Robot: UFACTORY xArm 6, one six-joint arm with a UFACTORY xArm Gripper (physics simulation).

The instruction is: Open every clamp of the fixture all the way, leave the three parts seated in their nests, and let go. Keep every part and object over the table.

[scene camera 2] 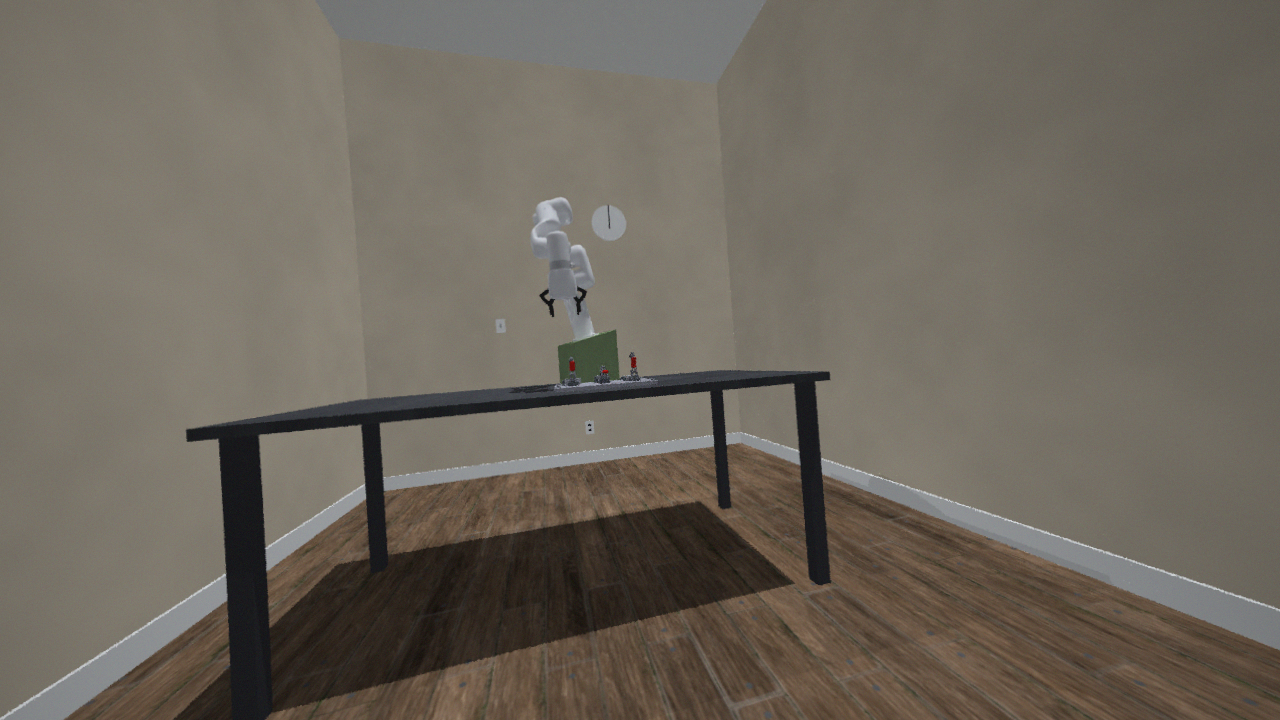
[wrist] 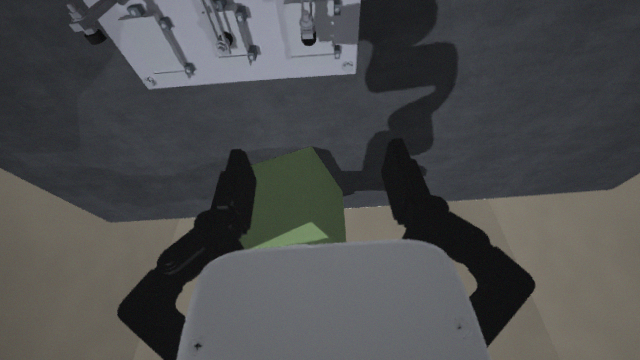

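Pixels of known places: gripper, between the fingertips: [scene camera 2: 565, 315] [wrist: 317, 159]; arm's base, origin of its link: [scene camera 2: 585, 338].
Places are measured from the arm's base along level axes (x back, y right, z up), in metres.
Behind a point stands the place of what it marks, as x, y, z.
Note:
The fixture's pale plate [scene camera 2: 590, 386] @[-0.536, 0.109, -0.200] [wrist: 272, 70] @[-0.322, 0.064, -0.197] lies on the table. In the scene view, the left clamp [scene camera 2: 571, 368] @[-0.469, 0.156, -0.136] and right clamp [scene camera 2: 632, 363] @[-0.484, -0.062, -0.134] have upright red handles; the middle clamp [scene camera 2: 604, 372] @[-0.534, 0.057, -0.157] shows its red handle much lower. In the wrist view, the clamps [wrist: 307, 25] @[-0.410, 0.145, -0.099] [wrist: 224, 42] @[-0.395, 0.036, -0.147] [wrist: 90, 22] @[-0.460, -0.065, -0.107] are cut off at the top edge and their handles are out of frame. Pale flat shapes lie under them; whether these are the seated parts is hard to tell. My gripper [scene camera 2: 564, 313] @[-0.394, 0.150, 0.057] [wrist: 317, 159] @[-0.394, 0.150, 0.057] is open and empty, high above the table and apart from the clamps.
A green block [scene camera 2: 588, 356] @[-0.109, 0.017, -0.091] [wrist: 297, 195] @[-0.115, 0.048, -0.089] stands behind the fixture, near the arm's base. The dark table [scene camera 2: 402, 411] @[-0.614, 0.636, -0.216] [wrist: 150, 130] @[-0.247, -0.242, -0.212] ends at its far edge just beside this block. The arm's shadow falls across the table to the right of the plate in the wrist view.

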